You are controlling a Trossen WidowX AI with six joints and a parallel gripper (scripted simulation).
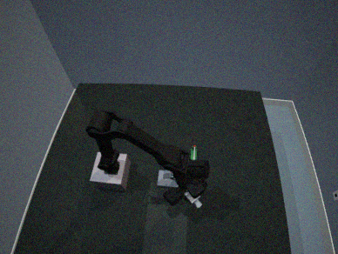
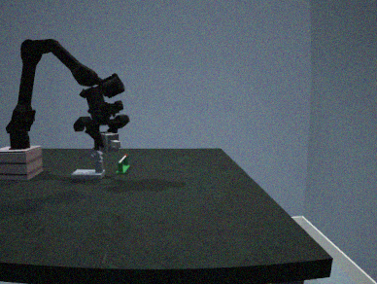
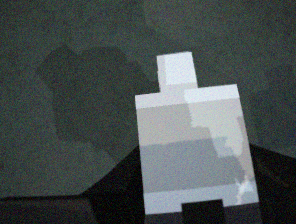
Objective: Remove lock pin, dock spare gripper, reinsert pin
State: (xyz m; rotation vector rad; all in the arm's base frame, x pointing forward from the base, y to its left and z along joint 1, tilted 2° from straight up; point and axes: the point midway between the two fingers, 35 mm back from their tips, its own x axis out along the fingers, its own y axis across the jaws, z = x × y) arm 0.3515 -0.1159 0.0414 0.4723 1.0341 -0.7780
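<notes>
The grey mount socket lies 12 cm to the left of my gripper tip, 8 cm behind it and 7 cm below it. Round my gripper tip: green rest: 22 cm to the left, 10 cm below, 2 cm ahead; spare gripper: 1 cm above.
</notes>
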